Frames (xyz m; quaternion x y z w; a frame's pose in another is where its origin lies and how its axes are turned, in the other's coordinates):
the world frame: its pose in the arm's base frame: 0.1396 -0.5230 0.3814 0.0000 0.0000 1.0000 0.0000
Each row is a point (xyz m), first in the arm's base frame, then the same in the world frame.
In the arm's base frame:
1: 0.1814 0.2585 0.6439
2: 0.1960 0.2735 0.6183
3: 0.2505 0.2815 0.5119
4: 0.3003 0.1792 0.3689
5: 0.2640 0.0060 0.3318
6: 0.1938 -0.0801 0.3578
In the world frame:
1: -0.0418 -0.7815 0.2625
2: -0.0564 -0.7965 0.2369
3: -0.1109 -0.8045 0.1305
4: -0.1607 -0.7022 -0.0125
5: -0.1244 -0.5290 -0.0496
6: -0.0542 -0.4429 -0.0236

